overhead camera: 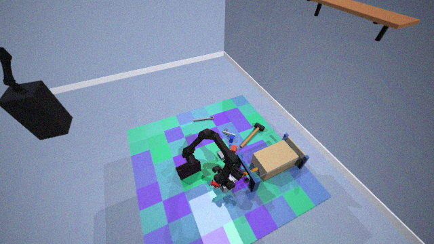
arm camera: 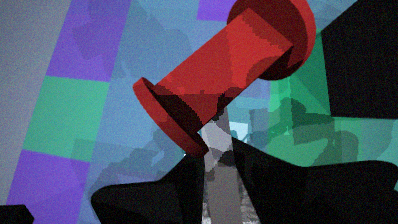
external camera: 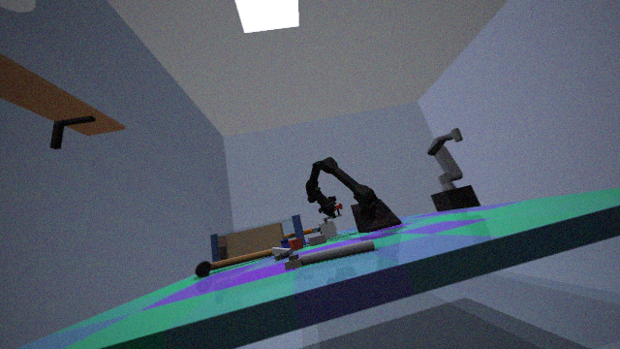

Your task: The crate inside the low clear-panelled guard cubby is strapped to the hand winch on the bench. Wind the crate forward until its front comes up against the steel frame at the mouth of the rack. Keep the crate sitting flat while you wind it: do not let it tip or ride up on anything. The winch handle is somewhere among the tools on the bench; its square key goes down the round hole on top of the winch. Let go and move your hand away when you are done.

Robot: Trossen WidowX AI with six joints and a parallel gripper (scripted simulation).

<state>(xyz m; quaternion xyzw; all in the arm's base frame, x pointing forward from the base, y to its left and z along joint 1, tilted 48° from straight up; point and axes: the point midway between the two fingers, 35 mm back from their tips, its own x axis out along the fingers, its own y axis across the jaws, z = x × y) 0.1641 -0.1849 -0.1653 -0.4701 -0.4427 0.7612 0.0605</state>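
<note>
My gripper tip is 3 cm past the dark red knob, 1 cm to the left of it and 5 cm below it. Also, from my gripper tip: blue steel frame 22 cm ahead, 4 cm to the left, 1 cm above; then grey hand winch 5 cm ahead, 1 cm to the left, 7 cm below; then red-knobbed crank handle 2 cm above.
</note>
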